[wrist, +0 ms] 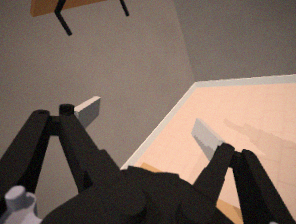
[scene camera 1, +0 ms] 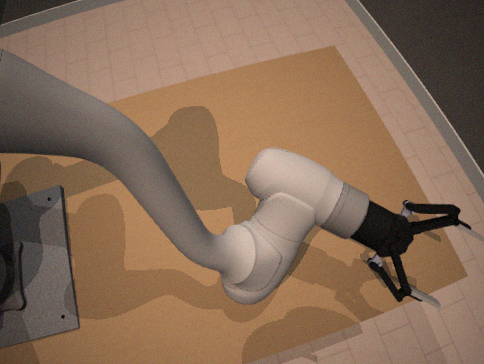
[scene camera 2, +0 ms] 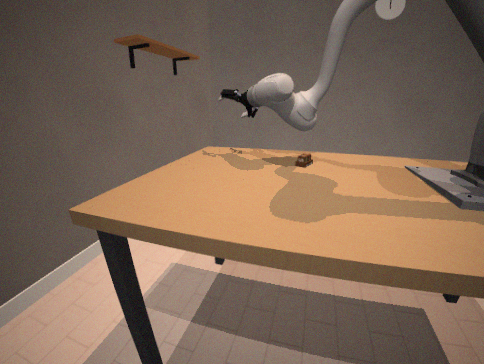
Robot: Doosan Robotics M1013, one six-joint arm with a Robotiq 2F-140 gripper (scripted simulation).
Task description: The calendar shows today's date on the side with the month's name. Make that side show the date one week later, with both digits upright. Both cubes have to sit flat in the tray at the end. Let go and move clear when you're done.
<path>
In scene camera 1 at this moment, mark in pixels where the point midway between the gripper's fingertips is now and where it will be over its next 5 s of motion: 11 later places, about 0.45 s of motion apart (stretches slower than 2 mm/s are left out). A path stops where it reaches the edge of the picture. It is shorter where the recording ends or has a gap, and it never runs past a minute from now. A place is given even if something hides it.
My gripper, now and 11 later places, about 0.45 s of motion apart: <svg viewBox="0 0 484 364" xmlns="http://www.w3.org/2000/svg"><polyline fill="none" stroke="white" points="459,272 450,246 421,212 375,196 322,198 263,219 224,236 225,242 226,244 226,244 227,247 227,249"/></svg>
</path>
